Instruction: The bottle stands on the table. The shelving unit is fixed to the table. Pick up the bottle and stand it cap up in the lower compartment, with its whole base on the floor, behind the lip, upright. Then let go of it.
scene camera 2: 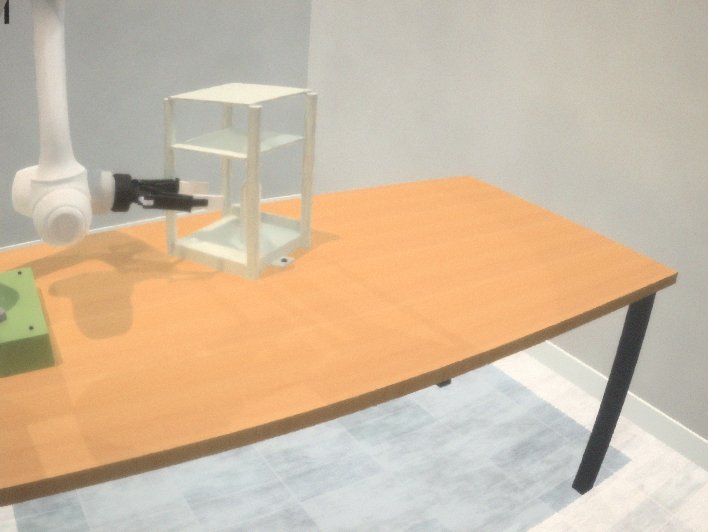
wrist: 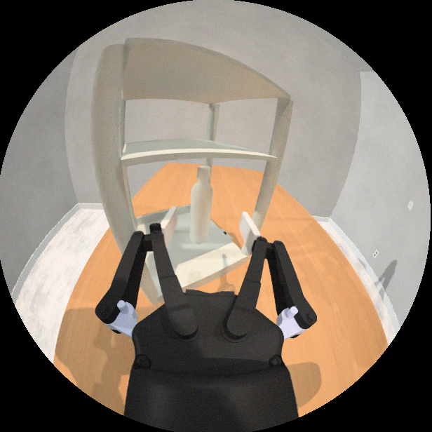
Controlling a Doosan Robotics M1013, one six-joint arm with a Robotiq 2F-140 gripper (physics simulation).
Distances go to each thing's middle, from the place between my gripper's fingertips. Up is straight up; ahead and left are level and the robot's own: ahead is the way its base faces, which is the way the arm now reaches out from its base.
The cream shelving unit [scene camera 2: 217,246] is 8 cm ahead of my hand, 4 cm to the left of it and 3 cm above it. The rest, counted from my hand: cream bottle [wrist: 201,192] 9 cm ahead, 3 cm below.
